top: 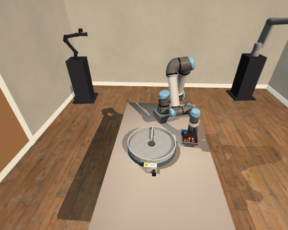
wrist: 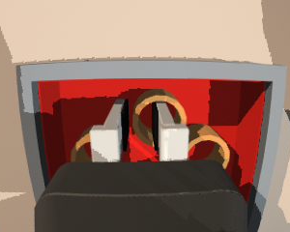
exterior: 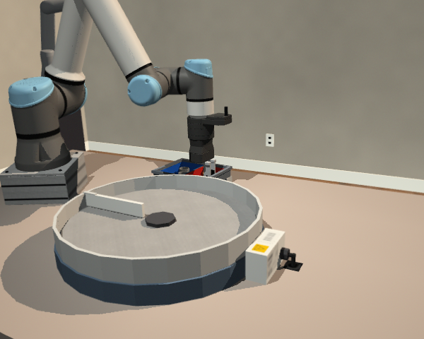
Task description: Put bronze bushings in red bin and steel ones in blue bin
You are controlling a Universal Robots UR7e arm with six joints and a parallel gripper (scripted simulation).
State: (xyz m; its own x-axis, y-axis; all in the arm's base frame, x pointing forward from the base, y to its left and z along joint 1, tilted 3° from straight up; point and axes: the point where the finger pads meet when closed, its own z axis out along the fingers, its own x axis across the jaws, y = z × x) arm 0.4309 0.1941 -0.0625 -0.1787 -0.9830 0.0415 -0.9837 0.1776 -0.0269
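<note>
The bin is 6 cm behind my hand and 1 cm below it. From my hand the other things lie so: round turntable: 36 cm to the right, 4 cm ahead, 2 cm above.
</note>
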